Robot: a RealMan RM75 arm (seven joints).
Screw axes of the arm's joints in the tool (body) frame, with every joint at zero. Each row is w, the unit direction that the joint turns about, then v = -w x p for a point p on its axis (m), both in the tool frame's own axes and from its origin. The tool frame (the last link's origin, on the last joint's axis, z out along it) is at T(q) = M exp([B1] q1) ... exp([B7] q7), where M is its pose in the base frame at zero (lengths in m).
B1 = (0, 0, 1, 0, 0, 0)
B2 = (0, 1, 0, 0.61, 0, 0)
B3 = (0, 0, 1, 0, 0, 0)
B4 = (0, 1, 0, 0.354, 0, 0)
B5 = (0, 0, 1, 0, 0, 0)
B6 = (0, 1, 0, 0.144, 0, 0)
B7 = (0, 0, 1, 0, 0, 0)
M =
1 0 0 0
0 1 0 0
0 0 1 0.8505
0 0 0 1
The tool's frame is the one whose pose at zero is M.
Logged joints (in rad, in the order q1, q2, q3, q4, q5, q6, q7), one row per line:
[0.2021, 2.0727, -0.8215, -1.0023, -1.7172, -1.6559, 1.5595]
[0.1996, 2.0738, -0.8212, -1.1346, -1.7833, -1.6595, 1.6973]
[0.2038, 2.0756, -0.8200, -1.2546, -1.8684, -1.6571, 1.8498]
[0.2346, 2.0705, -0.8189, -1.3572, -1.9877, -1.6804, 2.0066]
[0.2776, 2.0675, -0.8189, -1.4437, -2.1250, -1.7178, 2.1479]
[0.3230, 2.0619, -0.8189, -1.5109, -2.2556, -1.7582, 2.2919]
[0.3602, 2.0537, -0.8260, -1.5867, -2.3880, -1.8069, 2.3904]
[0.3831, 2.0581, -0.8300, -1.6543, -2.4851, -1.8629, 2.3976]
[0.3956, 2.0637, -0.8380, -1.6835, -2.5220, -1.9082, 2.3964]
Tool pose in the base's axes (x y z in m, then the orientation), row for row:
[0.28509, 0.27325, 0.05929, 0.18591, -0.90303, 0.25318, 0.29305]
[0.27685, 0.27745, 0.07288, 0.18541, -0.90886, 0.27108, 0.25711]
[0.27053, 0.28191, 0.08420, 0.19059, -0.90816, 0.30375, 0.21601]
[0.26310, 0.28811, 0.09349, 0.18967, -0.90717, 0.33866, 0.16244]
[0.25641, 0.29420, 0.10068, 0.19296, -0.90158, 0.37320, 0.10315]
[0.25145, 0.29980, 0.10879, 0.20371, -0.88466, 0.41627, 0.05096]
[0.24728, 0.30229, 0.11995, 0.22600, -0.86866, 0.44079, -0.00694]
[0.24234, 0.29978, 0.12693, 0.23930, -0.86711, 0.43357, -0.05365]
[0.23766, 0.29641, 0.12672, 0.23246, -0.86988, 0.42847, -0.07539]
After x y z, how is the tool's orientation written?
As a quaternion, w x y z.
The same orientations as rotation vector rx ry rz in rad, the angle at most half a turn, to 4 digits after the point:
[-2.5436, 0.7131, 0.8254]
[-2.5607, 0.7638, 0.7244]
[-2.5515, 0.8534, 0.6069]
[-2.5500, 0.9520, 0.4566]
[-2.5298, 1.0472, 0.2894]
[-2.4680, 1.1613, 0.1422]
[-2.3949, 1.2153, -0.0191]
[-2.3740, 1.1870, -0.1469]
[-2.3901, 1.1773, -0.2071]

